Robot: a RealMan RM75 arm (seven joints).
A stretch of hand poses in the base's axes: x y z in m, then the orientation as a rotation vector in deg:
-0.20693 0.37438 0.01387 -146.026 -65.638 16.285
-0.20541 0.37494 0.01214 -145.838 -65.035 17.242
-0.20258 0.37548 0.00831 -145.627 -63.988 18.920
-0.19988 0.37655 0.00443 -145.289 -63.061 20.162
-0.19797 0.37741 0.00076 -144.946 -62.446 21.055
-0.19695 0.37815 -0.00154 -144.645 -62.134 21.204
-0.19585 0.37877 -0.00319 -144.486 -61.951 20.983
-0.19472 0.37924 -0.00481 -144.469 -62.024 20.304
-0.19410 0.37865 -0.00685 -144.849 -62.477 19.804
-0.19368 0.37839 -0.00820 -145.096 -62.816 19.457
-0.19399 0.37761 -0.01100 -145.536 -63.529 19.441
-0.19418 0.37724 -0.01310 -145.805 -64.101 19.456
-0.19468 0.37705 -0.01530 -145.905 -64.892 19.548
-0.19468 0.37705 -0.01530 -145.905 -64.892 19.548
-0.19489 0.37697 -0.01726 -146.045 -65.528 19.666
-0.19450 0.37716 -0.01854 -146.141 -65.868 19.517
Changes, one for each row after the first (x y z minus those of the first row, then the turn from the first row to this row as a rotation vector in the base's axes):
0.00152 0.00056 -0.00173 -0.038 0.800 -0.243
0.00435 0.00110 -0.00556 -0.224 2.149 -0.686
0.00705 0.00217 -0.00944 -0.185 3.260 -1.079
0.00896 0.00303 -0.01311 -0.094 4.086 -1.307
0.00998 0.00377 -0.01541 0.176 4.380 -1.438
0.01108 0.00439 -0.01706 0.439 4.365 -1.558
0.01221 0.00486 -0.01868 0.700 3.954 -1.594
0.01283 0.00427 -0.02072 0.464 3.385 -1.429
0.01325 0.00401 -0.02207 0.307 2.990 -1.296
0.01294 0.00323 -0.02487 -0.231 2.613 -0.908
0.01275 0.00286 -0.02697 -0.604 2.361 -0.578
0.01225 0.00267 -0.02917 -0.921 2.164 -0.059
0.01225 0.00267 -0.02917 -0.921 2.164 -0.059
0.01204 0.00259 -0.03113 -1.244 2.007 0.350
0.01243 0.00278 -0.03241 -1.355 1.790 0.537

